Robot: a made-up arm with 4 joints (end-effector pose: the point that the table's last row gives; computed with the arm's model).
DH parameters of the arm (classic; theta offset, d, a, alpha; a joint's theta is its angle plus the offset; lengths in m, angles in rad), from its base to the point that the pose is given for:
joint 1: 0 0.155 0.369 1.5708
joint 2: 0 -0.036 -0.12 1.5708
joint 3: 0 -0.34 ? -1.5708
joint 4: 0 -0.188 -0.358 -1.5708
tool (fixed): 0 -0.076 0 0
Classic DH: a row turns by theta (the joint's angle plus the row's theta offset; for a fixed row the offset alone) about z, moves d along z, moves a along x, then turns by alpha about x.
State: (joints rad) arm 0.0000 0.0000 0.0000 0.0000
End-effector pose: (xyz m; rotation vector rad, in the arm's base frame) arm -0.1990 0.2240 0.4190 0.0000 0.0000 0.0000
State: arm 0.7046 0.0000 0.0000 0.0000
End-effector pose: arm -0.2967 0.0418 0.4190 0.0000 0.0000 0.7046
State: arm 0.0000 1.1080 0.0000 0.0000
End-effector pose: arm -0.1208 0.2240 -0.2354 0.0000 -1.1080 0.0000
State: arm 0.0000 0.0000 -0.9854 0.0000
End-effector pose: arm -0.1552 -0.2335 0.4190 0.0000 0.0000 0.9854
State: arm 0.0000 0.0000 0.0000 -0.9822
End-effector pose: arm -0.1030 0.2240 0.7506 0.0000 0.9822 0.0000
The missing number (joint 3, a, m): -0.09
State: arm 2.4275 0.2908 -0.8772 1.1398
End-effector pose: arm -0.0285 -0.0085 0.0316 -1.8005 0.1273 -2.2616
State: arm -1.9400 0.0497 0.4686 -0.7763
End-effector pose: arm 0.3752 -0.0938 0.6715 0.8798 0.3087 -2.2665
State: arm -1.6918 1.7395 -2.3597 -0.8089
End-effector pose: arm -0.3499 0.2180 0.0886 -1.7837 1.3697 -0.1892
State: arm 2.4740 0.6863 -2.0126 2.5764
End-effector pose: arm -0.0563 -0.1903 0.0671 -1.7798 -1.1526 -0.3212
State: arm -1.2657 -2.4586 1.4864 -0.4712
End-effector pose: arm 0.6572 -0.4432 -0.2012 0.0693 -2.6515 0.9844
